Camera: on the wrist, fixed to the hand. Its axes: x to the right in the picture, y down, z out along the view.
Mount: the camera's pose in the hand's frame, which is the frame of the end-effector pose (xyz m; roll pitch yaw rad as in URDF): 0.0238 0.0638 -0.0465 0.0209 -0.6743 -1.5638
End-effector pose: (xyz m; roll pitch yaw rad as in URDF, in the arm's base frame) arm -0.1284 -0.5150 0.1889 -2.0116 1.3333 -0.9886
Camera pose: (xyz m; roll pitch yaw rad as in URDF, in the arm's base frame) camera -0.2034 -0.5270 0.1569 -1.7594 -0.0984 0.1365
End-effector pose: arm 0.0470 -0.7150 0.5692 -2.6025 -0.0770 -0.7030
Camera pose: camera 0.0139 -0.7900 0.5782 3.0884 0.1344 0.8518
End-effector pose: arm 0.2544 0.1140 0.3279 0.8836 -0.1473 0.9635
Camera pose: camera 0.2034 0.1746 0.3510 0.1769 0.2062 -0.5706
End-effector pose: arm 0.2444 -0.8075 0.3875 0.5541 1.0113 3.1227
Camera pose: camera 0.2353 -0.8861 0.3642 -0.9895 -0.0591 1.6568
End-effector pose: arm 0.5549 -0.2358 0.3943 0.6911 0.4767 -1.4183
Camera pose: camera 0.6363 -0.2469 0.3877 -0.4514 0.0174 -2.9919
